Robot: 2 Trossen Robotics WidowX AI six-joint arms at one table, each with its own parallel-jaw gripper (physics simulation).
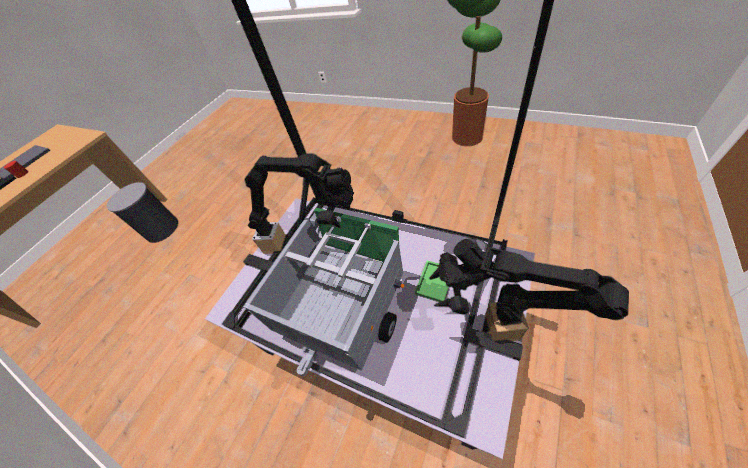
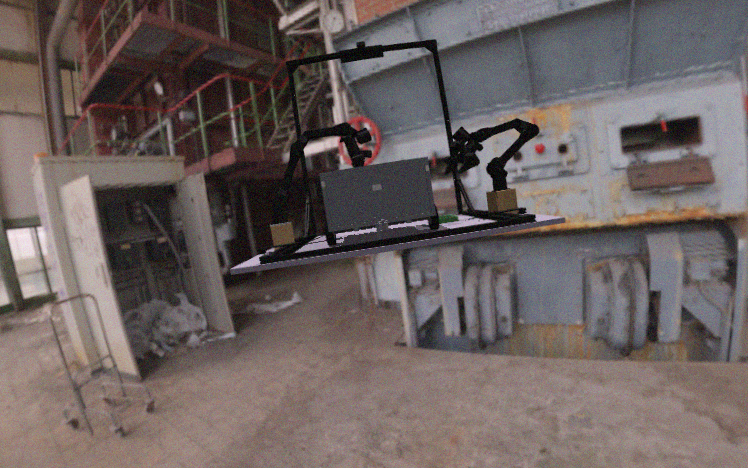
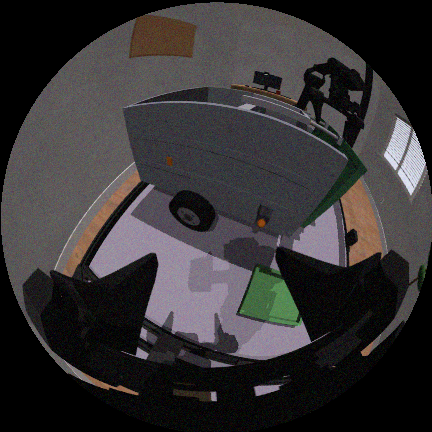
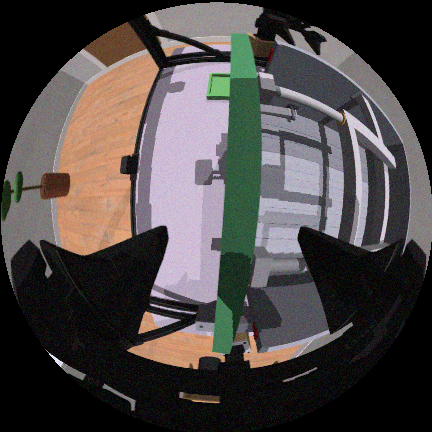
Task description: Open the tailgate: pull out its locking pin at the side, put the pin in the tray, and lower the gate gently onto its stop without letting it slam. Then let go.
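Frame: origin at the left arm's base, x down, y ahead, z right, level; centimetres.
Seen in the pictures: left gripper, fingertip midpoint: (image 1: 432, 291) (image 2: 451, 173) (image 3: 217, 257); right gripper, fingertip midpoint: (image 1: 344, 218) (image 4: 236, 233); left arm's base at its link origin: (image 1: 508, 315) (image 2: 500, 190) (image 4: 264, 37); right arm's base at its link origin: (image 1: 265, 230) (image 2: 280, 223) (image 4: 233, 349).
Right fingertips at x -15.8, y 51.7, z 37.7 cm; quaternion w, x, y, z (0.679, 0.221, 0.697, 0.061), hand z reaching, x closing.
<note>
Pixels of each thing's middle, then the offset from my right fingertips to it. "pt": a spot on its surface instead.
- small orange-tipped part at the middle of its body: (image 3: 265, 208) (image 1: 393, 282) dx +15.6, dy -15.2, dz -20.9 cm
- green tray at the middle of its body: (image 3: 278, 297) (image 4: 234, 85) (image 1: 434, 280) (image 2: 442, 219) dx +26.3, dy -31.3, dz -16.4 cm
- wheel at the middle of its body: (image 3: 191, 211) (image 1: 387, 327) (image 2: 432, 217) dx +22.2, dy -11.3, dz -35.0 cm
- hitch at a spot on its surface: (image 1: 304, 361) pt dx +18.6, dy +17.5, dz -45.7 cm
The green tailgate (image 1: 384, 234) (image 3: 345, 177) (image 4: 242, 150) stands upright at the far end of the grey trailer (image 1: 264, 317) (image 2: 380, 204) (image 3: 225, 140). A small orange-tipped part (image 1: 402, 285) (image 3: 261, 223) sits at a dark bracket low on the trailer's side; I cannot tell whether it is the locking pin. The green tray (image 1: 433, 284) (image 3: 255, 300) (image 4: 219, 86) lies beside the trailer, with no pin visible in it. My left gripper (image 3: 217, 257) is open and empty above the tray area. My right gripper (image 4: 236, 233) is open above the gate's top edge, a finger toward each side.
White rails (image 1: 325, 267) cross the top of the trailer. A wheel (image 1: 387, 326) (image 3: 192, 210) sticks out at its side and a hitch (image 1: 304, 361) at its near end. Black frame bars edge the table, and two black posts (image 1: 275, 82) (image 1: 518, 126) rise from it.
</note>
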